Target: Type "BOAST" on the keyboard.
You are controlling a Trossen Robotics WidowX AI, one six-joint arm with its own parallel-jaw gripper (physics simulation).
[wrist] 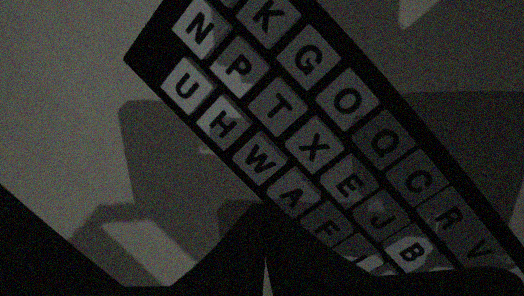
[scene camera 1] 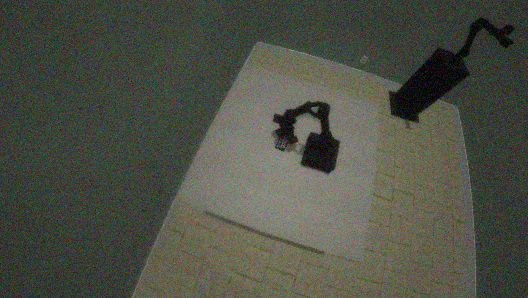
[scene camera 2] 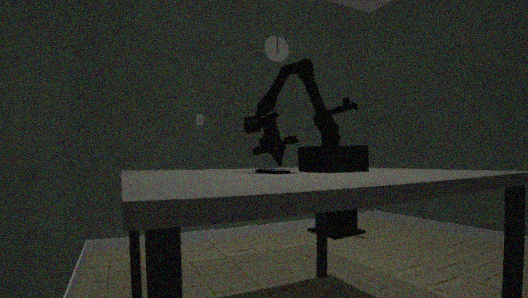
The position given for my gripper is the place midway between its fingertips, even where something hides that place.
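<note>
I can see my gripper (scene camera 2: 280, 165), and it is visible to me in the wrist view (wrist: 262, 213) too. There is also a key (wrist: 294, 193).
</note>
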